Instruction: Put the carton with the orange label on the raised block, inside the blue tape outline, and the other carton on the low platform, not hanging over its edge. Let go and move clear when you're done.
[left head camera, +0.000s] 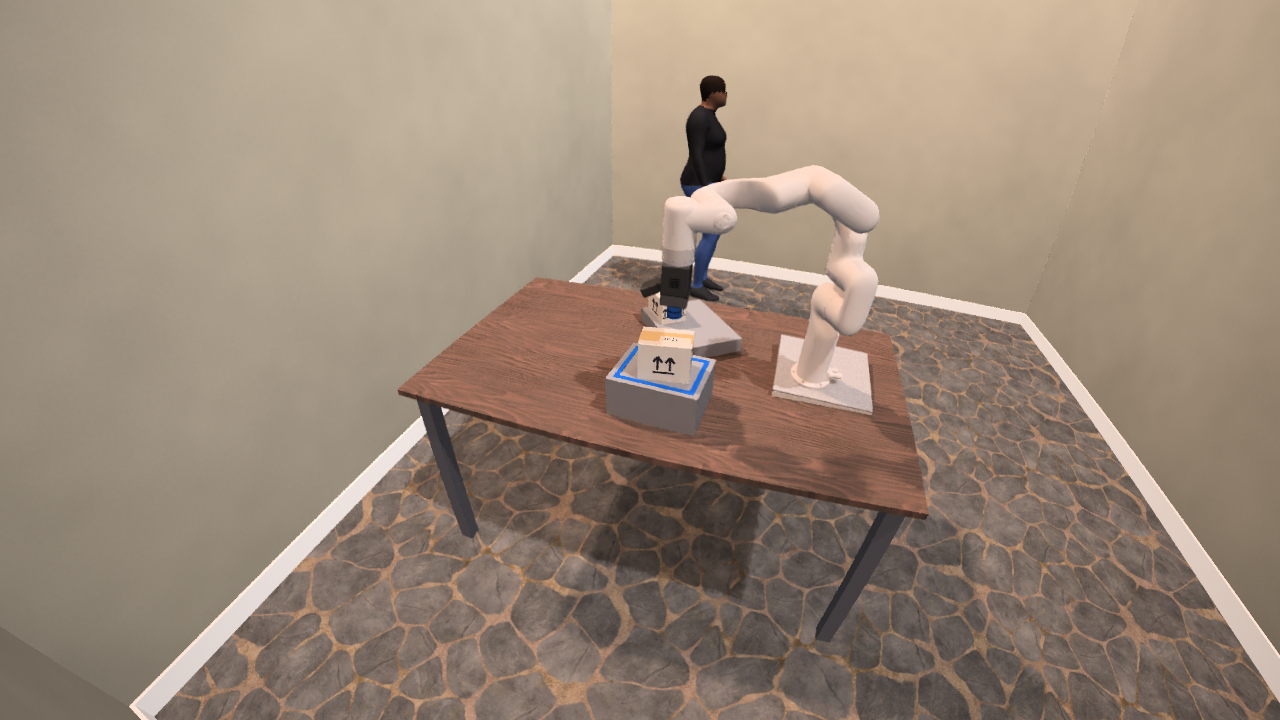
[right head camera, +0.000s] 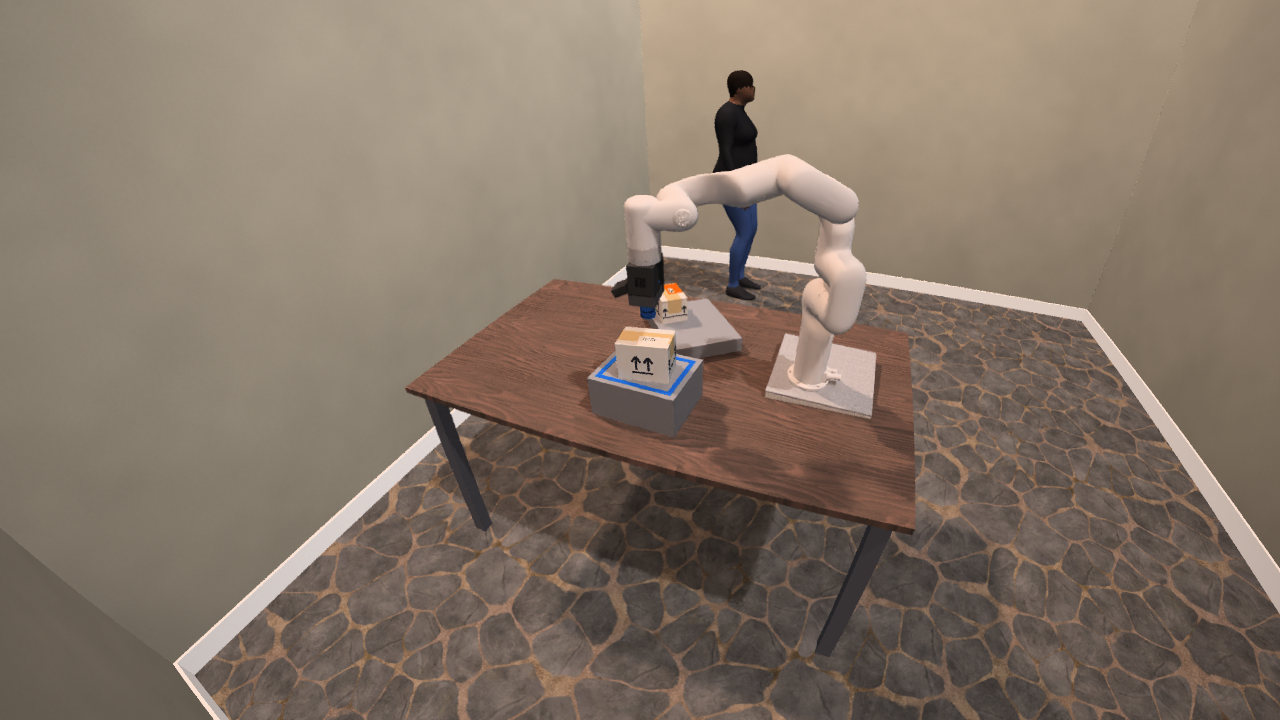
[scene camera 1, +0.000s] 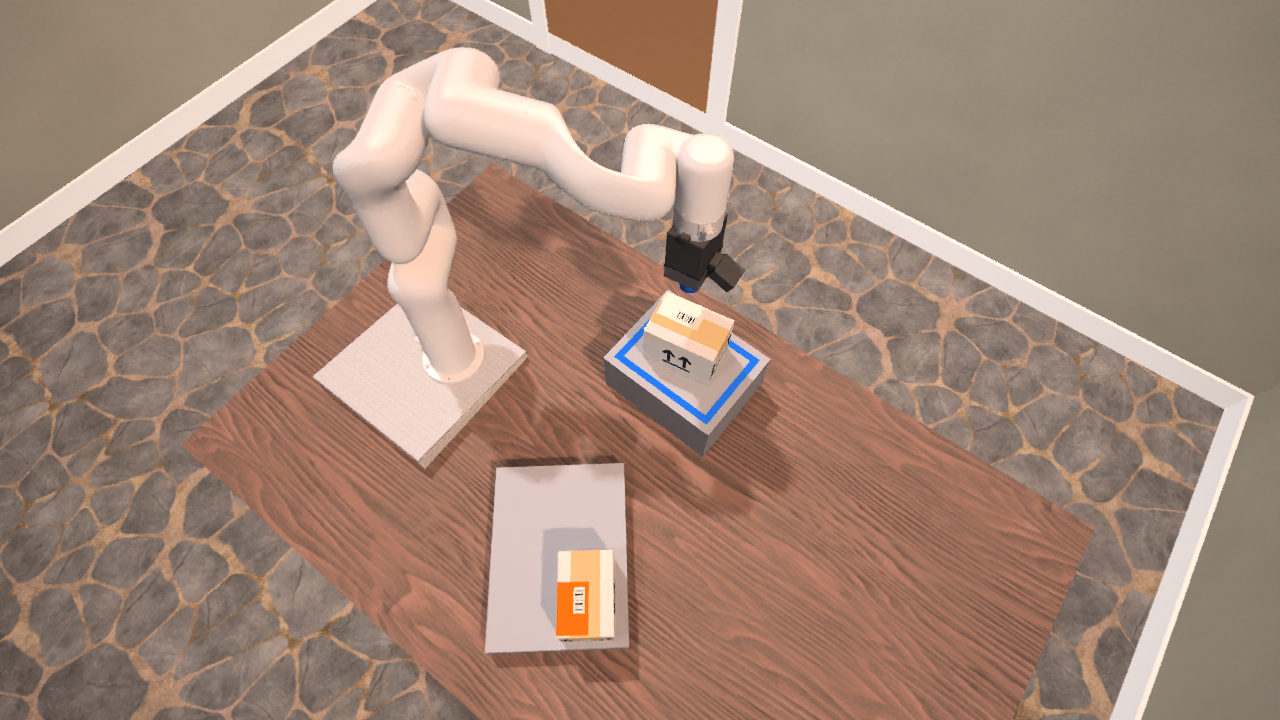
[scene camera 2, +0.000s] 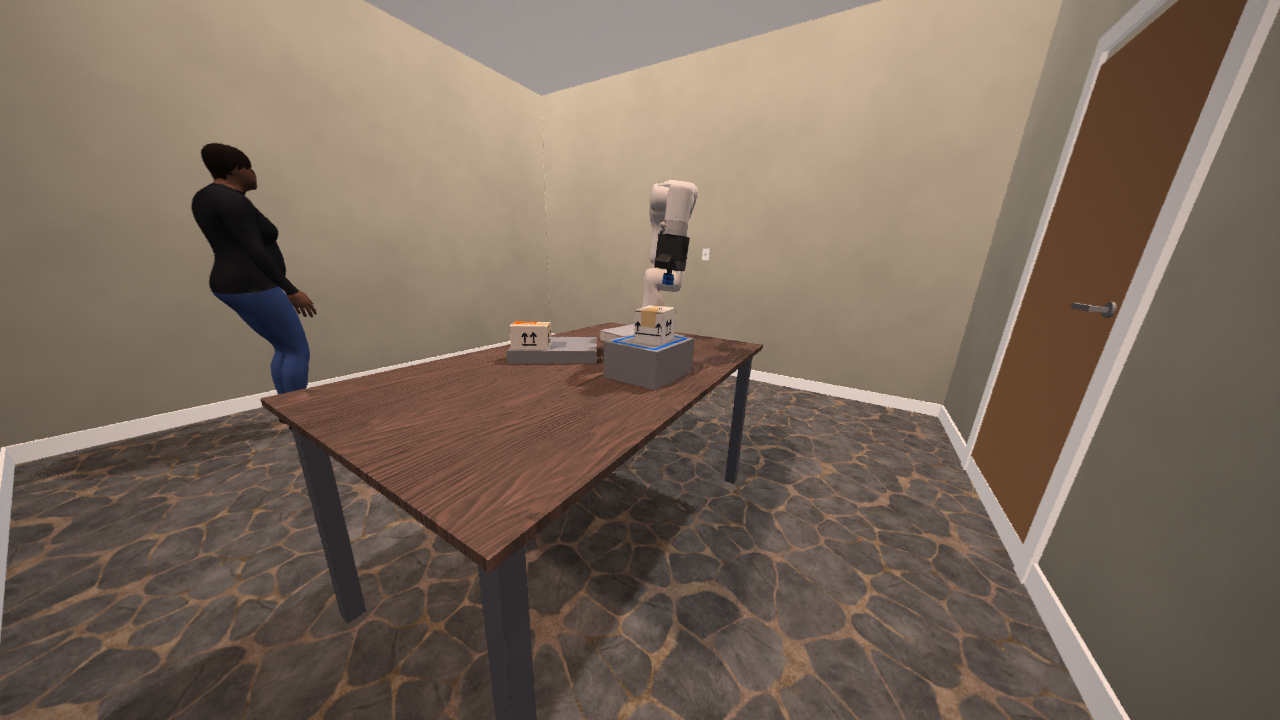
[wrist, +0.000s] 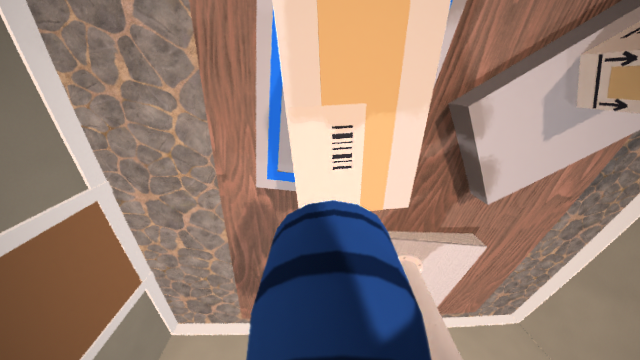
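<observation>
The plain carton (left head camera: 664, 365) (right head camera: 642, 365) (scene camera 1: 673, 353) (scene camera 2: 651, 329) (wrist: 360, 60) stands upright on the raised block (left head camera: 653, 409) (right head camera: 633, 404) (scene camera 1: 648, 395) (scene camera 2: 642, 363), within the blue tape outline (scene camera 1: 705, 418) (wrist: 274, 125). The carton with the orange label (right head camera: 673, 306) (scene camera 1: 584, 595) (scene camera 2: 530, 336) stands on the low platform (left head camera: 716, 333) (right head camera: 711, 329) (scene camera 1: 519, 537) (scene camera 2: 572, 355) (wrist: 510, 115), near one corner. My suction cup (left head camera: 674, 312) (right head camera: 647, 312) (scene camera 1: 688, 288) (scene camera 2: 667, 279) is empty, above the plain carton's barcode end, with a gap visible in scene camera 2. In the left head view it partly hides the orange-labelled carton.
The robot's base plate (left head camera: 850, 394) (scene camera 1: 375, 385) is fixed on the wooden table (left head camera: 528, 358) (scene camera 1: 850, 555), beside the block and platform. A person (left head camera: 706, 147) (right head camera: 736, 138) (scene camera 2: 237, 237) stands beyond the table. A brown door (scene camera 2: 1100, 268) is in the wall.
</observation>
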